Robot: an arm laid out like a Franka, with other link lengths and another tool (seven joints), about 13 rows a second.
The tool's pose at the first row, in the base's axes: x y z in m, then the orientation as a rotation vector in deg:
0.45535 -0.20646 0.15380 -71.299 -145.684 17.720
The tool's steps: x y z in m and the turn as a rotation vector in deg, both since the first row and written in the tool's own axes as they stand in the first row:
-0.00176 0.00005 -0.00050 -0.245 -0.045 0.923
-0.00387 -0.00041 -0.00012 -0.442 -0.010 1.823
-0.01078 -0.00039 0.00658 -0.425 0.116 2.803
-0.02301 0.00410 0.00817 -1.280 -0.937 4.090
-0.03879 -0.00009 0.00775 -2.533 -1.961 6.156
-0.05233 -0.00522 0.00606 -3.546 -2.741 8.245
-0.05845 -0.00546 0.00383 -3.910 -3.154 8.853
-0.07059 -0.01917 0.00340 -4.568 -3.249 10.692
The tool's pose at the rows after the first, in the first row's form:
0.45659 -0.20780 0.15396 -72.602 -145.326 17.652
0.45735 -0.20978 0.15340 -73.842 -144.883 17.580
0.45904 -0.21568 0.14599 -75.090 -144.210 17.726
0.46890 -0.22280 0.14106 -77.264 -144.728 17.684
0.47519 -0.23785 0.14016 -80.612 -144.895 17.284
0.47993 -0.25160 0.14112 -83.870 -144.675 17.006
0.48411 -0.25647 0.14226 -84.885 -144.784 16.967
0.48130 -0.27436 0.14499 -87.550 -143.930 16.588

